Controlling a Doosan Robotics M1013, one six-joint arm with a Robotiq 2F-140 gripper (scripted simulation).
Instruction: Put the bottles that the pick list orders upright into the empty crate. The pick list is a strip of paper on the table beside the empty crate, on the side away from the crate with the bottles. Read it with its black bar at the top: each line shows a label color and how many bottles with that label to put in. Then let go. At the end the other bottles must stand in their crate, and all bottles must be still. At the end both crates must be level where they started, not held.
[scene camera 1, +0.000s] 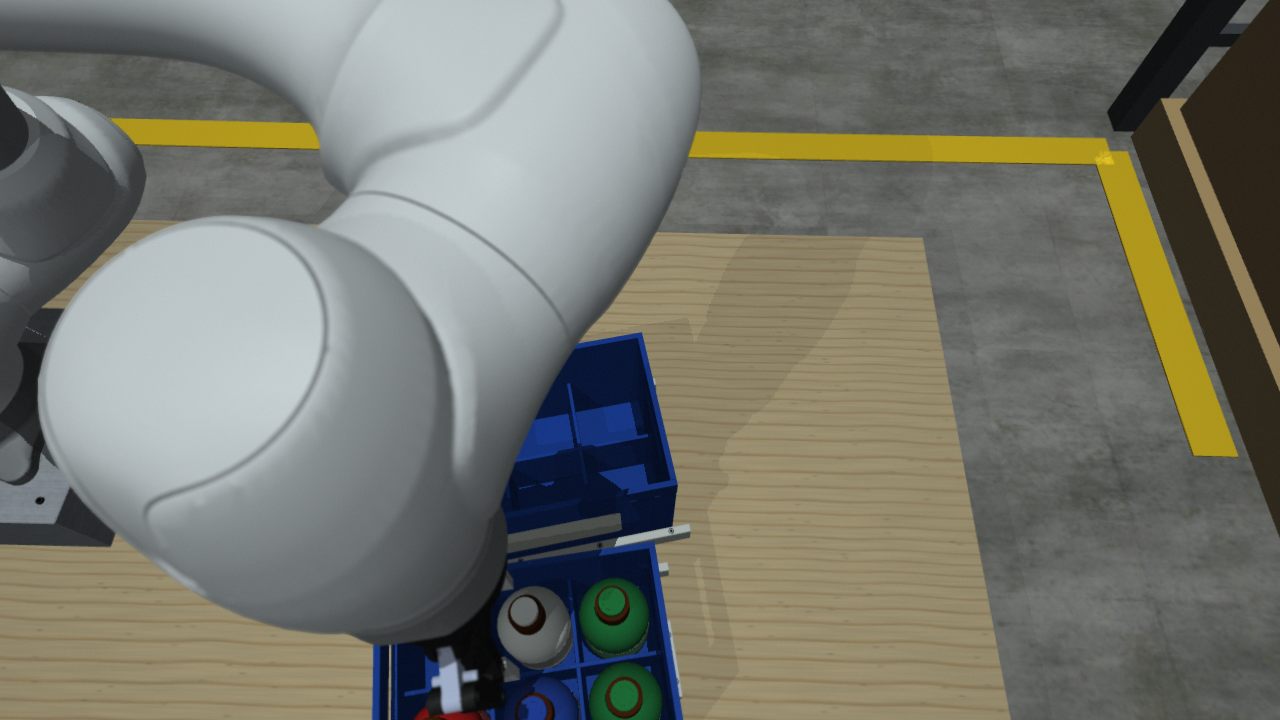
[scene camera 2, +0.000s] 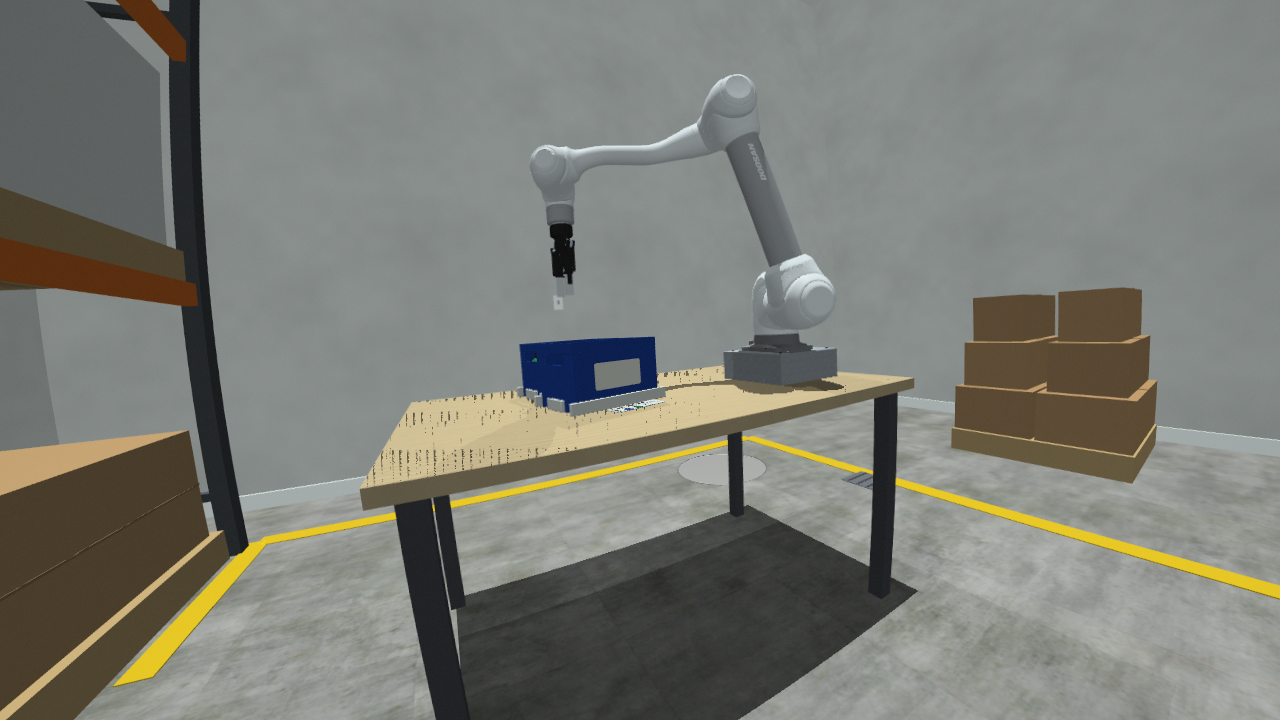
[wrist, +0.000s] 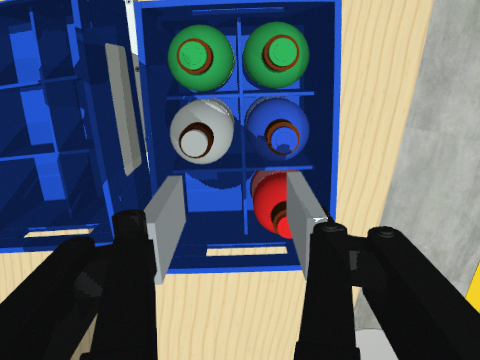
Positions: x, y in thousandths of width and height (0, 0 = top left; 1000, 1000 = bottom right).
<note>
In view: the gripper (scene camera 1: 389, 876), a blue crate (scene camera 1: 476, 531), a red bottle (wrist: 559, 521), a blue bottle (wrist: 561, 357), a blue crate (scene camera 2: 415, 523), a green bottle (wrist: 586, 146) and a green bottle (scene camera 1: 481, 863).
The gripper is seen too in scene camera 2 (scene camera 2: 442, 410) and in the wrist view (wrist: 491, 549).
</note>
